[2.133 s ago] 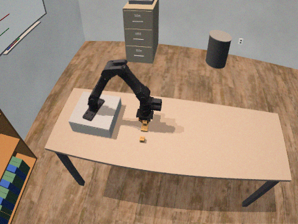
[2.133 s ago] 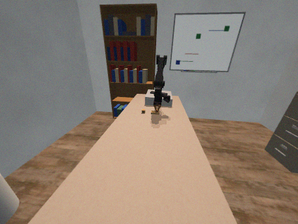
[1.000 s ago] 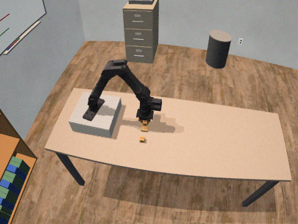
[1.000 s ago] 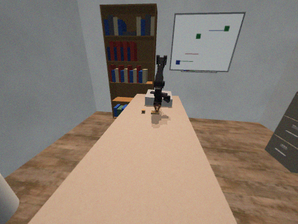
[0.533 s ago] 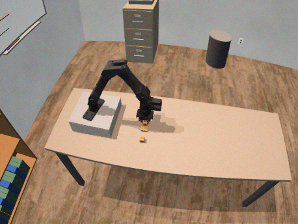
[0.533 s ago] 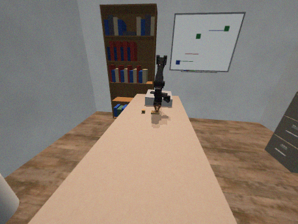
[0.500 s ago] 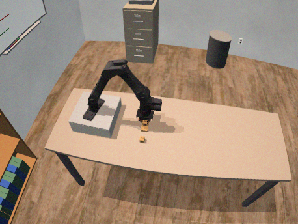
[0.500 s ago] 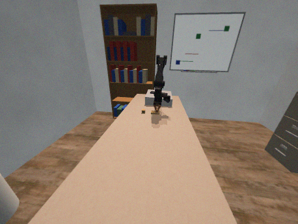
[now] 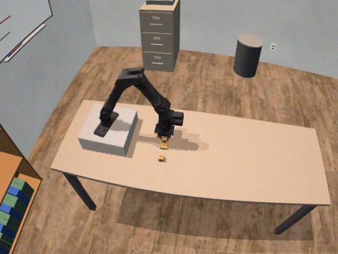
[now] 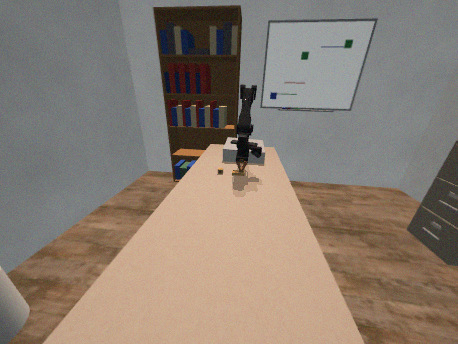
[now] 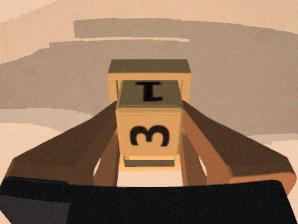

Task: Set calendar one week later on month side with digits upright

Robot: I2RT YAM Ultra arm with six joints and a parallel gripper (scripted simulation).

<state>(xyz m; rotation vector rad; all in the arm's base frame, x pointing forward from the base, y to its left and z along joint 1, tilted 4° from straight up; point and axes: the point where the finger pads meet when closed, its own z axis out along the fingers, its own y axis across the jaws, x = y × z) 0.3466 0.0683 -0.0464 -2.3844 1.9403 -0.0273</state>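
The wooden digit cube is right at my hand. Also, from my hand: calendar tray 2 cm to the right, 2 cm below.
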